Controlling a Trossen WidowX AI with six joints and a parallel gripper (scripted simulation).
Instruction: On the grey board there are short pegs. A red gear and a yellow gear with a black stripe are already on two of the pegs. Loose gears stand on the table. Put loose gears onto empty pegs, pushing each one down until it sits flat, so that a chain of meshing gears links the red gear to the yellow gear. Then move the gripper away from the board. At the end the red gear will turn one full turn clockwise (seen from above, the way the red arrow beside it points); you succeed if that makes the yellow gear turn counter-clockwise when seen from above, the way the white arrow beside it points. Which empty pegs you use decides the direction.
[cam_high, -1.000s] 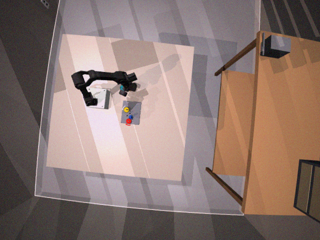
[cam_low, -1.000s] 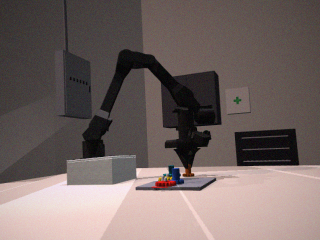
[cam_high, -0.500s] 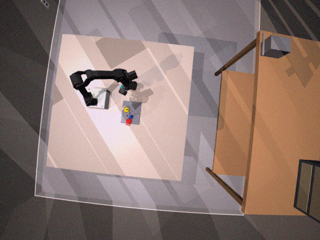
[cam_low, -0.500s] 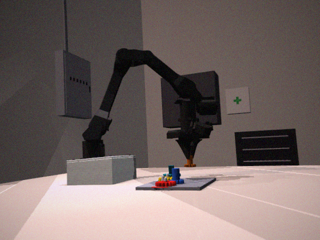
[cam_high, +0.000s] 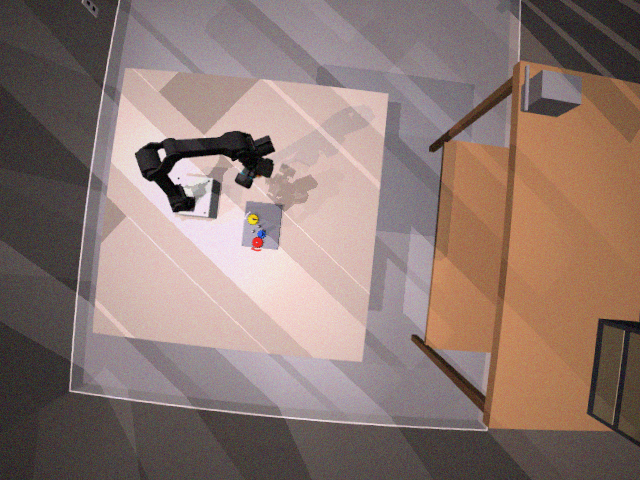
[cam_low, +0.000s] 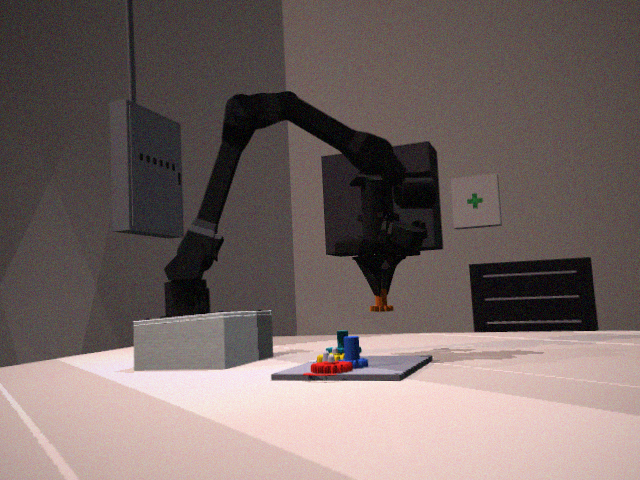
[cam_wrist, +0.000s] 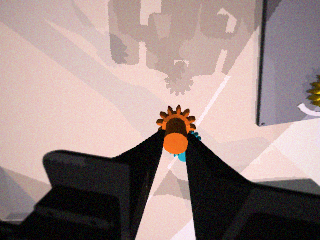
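Right now the blue gear is 260 mm to the right of my gripper tip, 80 mm below it and 10 mm ahead of it. The rest, counted from my gripper tip: orange gear: 10 mm below; then teal gear: 80 mm below, 80 mm behind, 10 mm to the left; then yellow gear: 200 mm to the right, 80 mm below, 30 mm behind.
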